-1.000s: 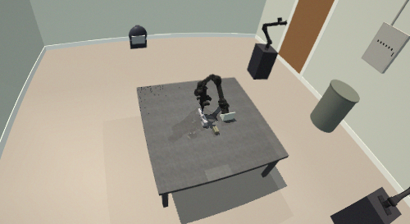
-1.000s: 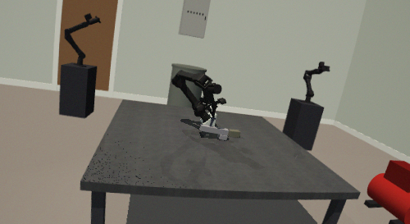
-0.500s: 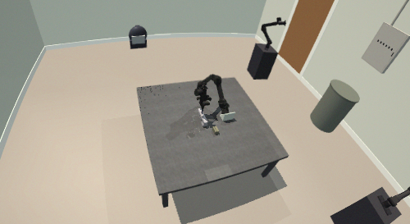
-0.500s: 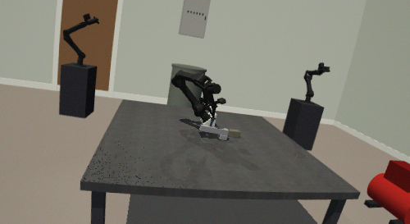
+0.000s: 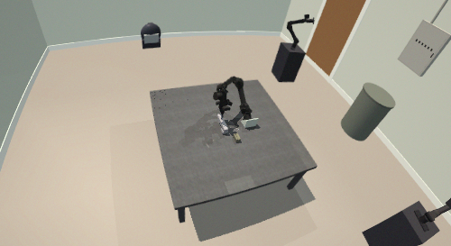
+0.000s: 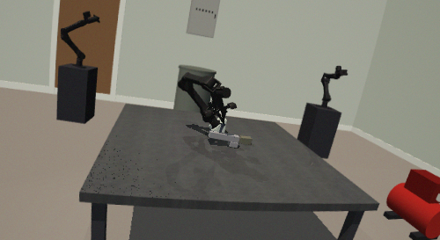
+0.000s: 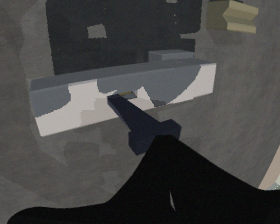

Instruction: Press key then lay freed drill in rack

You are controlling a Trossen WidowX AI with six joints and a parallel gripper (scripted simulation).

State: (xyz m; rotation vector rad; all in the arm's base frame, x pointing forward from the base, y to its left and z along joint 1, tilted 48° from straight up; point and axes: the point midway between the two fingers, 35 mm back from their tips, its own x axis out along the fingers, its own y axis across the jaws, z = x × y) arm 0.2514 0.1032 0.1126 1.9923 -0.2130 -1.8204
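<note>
My gripper tip is now 30 mm above the dark blue key. Also, from my gripper tip: drill (80 mm below, 40 mm to the left, 10 mm behind).
</note>
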